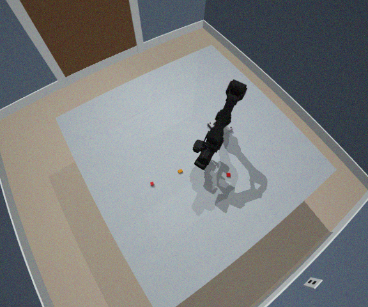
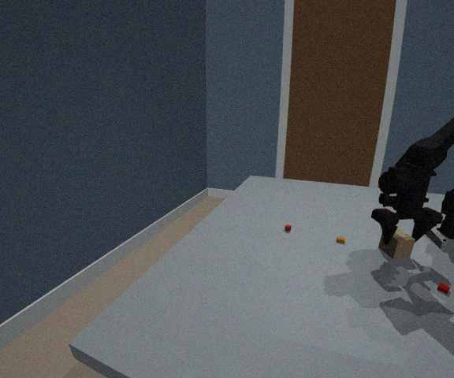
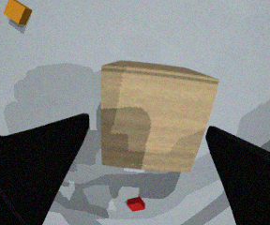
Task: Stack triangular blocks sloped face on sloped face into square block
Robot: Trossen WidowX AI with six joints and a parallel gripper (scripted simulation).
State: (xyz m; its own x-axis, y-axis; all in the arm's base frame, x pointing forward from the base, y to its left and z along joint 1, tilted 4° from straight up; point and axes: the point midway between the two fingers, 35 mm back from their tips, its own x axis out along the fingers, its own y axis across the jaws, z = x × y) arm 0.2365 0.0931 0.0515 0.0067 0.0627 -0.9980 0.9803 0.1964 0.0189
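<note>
The tan triangular block is 10 mm to the left of my gripper tip and 10 mm above it. The rest, counted from my gripper tip: small orange cube: 150 mm ahead, 60 mm to the right, 30 mm below.
</note>
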